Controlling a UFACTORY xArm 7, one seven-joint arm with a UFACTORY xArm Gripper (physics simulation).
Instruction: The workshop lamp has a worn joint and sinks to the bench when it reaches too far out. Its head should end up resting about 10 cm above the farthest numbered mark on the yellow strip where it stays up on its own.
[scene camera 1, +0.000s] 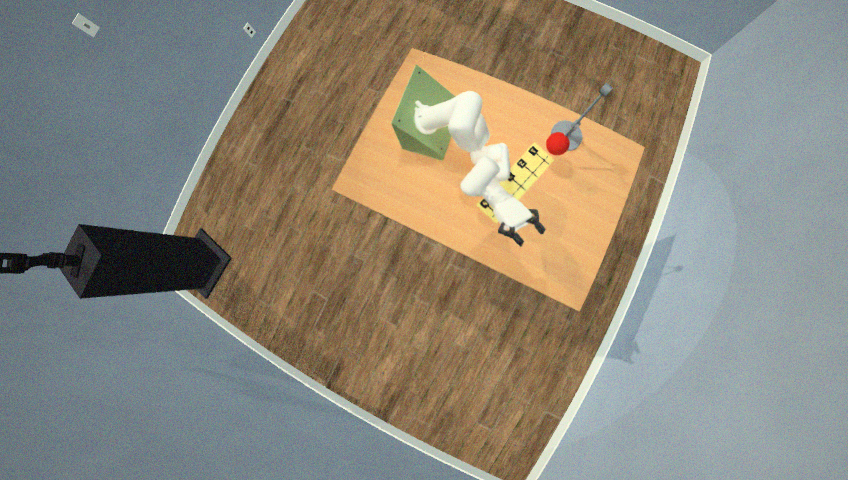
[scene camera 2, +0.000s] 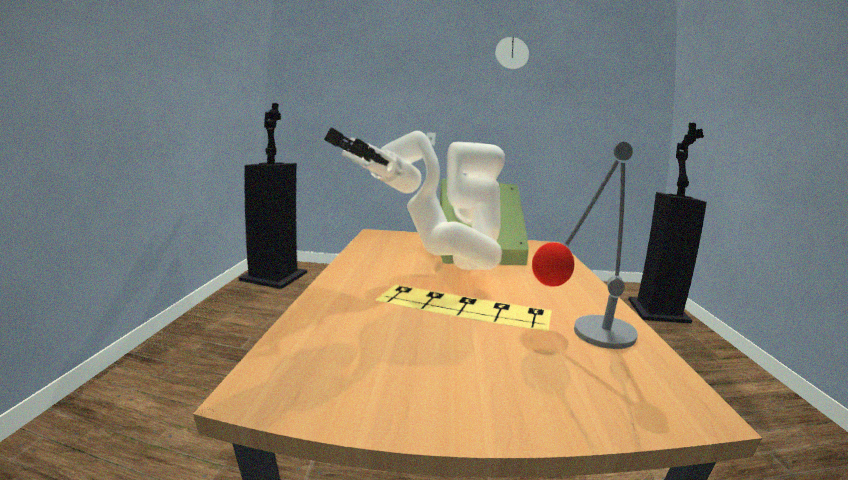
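Seen in the pictures: gripper, between the fingertips: (scene camera 1: 533, 238) (scene camera 2: 340, 138); arm's base, origin of its link: (scene camera 1: 425, 120) (scene camera 2: 470, 210).
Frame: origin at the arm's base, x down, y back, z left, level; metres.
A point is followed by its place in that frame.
The workshop lamp has a round grey base (scene camera 1: 574, 126) {x -0.090, y -0.546, z 0.290 m} (scene camera 2: 605, 333) {x 0.151, y -0.590, z 0.390 m}, two thin rods meeting at a high elbow joint (scene camera 1: 605, 89) {x -0.269, y -0.552, z 0.360 m} (scene camera 2: 623, 151) {x -0.253, y -0.570, z 0.370 m}, and a red ball head (scene camera 1: 557, 143) {x -0.027, y -0.530, z 0.221 m} (scene camera 2: 552, 264) {x 0.003, y -0.583, z 0.237 m}. The head hangs above the bench near the strip's lamp-side end. The yellow strip (scene camera 1: 526, 174) {x 0.164, y -0.502, z 0.108 m} (scene camera 2: 449, 300) {x 0.164, y -0.453, z 0.005 m} lies flat with numbered marks; the arm hides part of it in scene camera 1. The mark farthest from the lamp (scene camera 1: 484, 204) {x 0.163, y -0.418, z -0.133 m} (scene camera 2: 403, 289) {x 0.163, y -0.419, z -0.127 m} shows at the other end. My gripper (scene camera 1: 530, 235) {x -0.231, y -0.621, z -0.231 m} (scene camera 2: 334, 137) {x -0.231, y -0.621, z -0.231 m} is open and empty, high above the bench beyond that far end, away from the lamp.
My arm (scene camera 1: 467, 121) {x -0.237, y -0.217, z -0.019 m} (scene camera 2: 476, 172) {x -0.152, y -0.209, z 0.027 m} rises from a green sloped block (scene camera 1: 416, 89) {x -0.068, y 0.095, z 0.072 m} (scene camera 2: 512, 214) {x 0.004, y 0.039, z 0.150 m} on the wooden bench (scene camera 1: 595, 237) {x 0.165, y -0.944, z 0.049 m} (scene camera 2: 446, 404) {x 0.164, y -0.894, z 0.071 m} and bends over the strip. Black pedestals (scene camera 1: 136, 261) (scene camera 2: 270, 220) (scene camera 2: 678, 255) with small black arms stand on the floor.
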